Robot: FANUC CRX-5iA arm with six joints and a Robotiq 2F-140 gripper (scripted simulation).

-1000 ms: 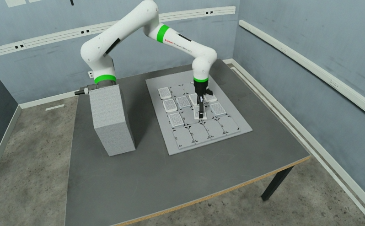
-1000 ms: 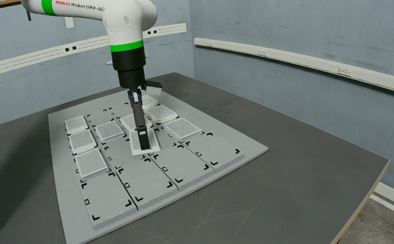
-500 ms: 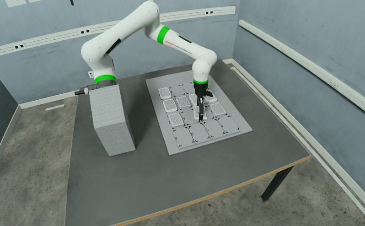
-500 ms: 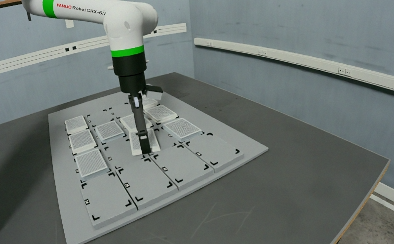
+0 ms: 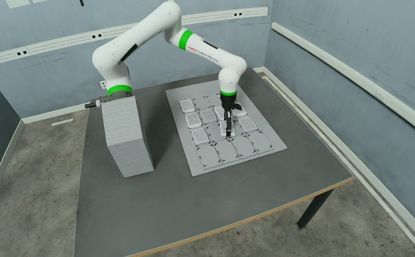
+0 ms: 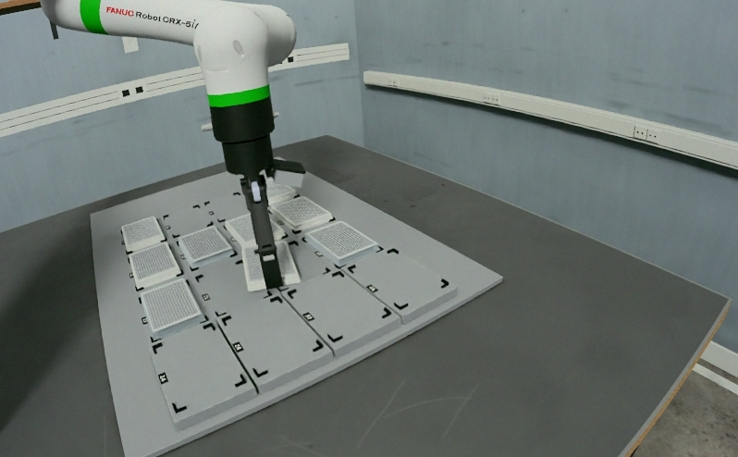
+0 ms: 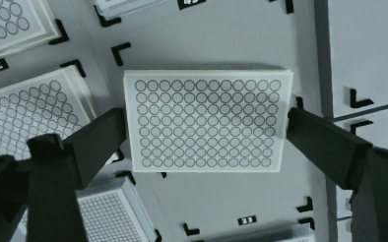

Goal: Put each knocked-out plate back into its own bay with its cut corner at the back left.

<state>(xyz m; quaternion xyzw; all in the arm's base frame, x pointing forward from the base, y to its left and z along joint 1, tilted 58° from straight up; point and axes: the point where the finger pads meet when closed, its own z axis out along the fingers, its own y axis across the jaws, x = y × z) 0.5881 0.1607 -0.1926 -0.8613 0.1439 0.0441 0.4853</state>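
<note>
Now: the bay label 9 cm ahead of my hand, 2 cm to the right of it and 2 cm below it. Round my hand: 384-well plate: 18 cm behind, 1 cm to the right, 1 cm below; label 22: 12 cm behind, 15 cm to the left, 2 cm below.
</note>
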